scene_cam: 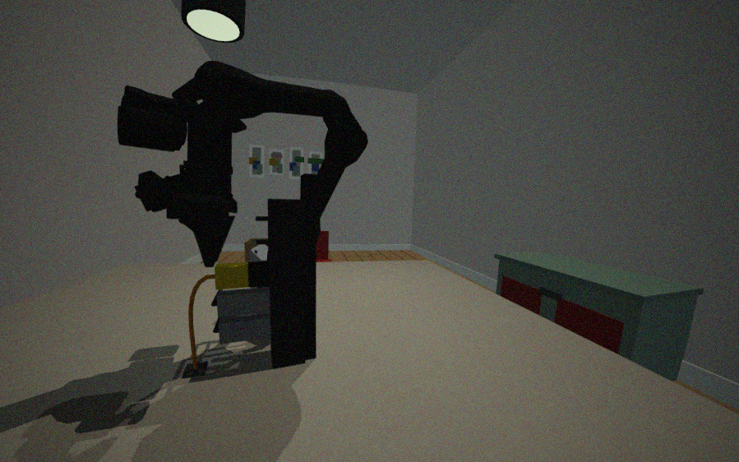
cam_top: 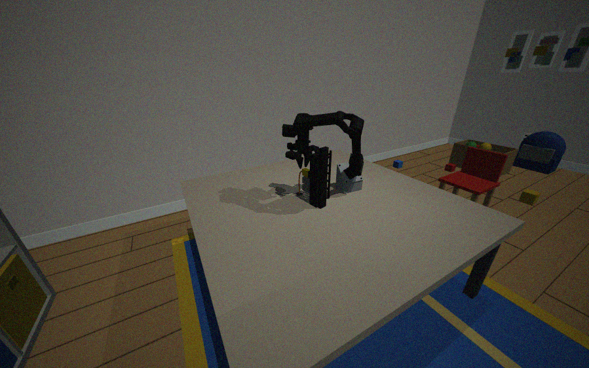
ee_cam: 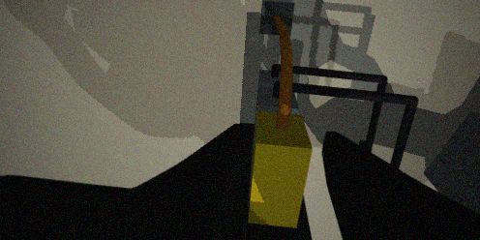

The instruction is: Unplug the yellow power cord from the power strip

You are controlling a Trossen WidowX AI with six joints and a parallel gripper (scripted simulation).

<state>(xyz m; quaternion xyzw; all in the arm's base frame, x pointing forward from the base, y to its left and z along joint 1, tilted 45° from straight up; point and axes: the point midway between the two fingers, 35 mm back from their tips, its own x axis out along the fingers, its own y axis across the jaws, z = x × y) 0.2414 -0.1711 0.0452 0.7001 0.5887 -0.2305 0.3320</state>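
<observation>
The yellow plug lies 5 cm to the left of my gripper tip, 1 cm below it and 1 cm behind it.
</observation>
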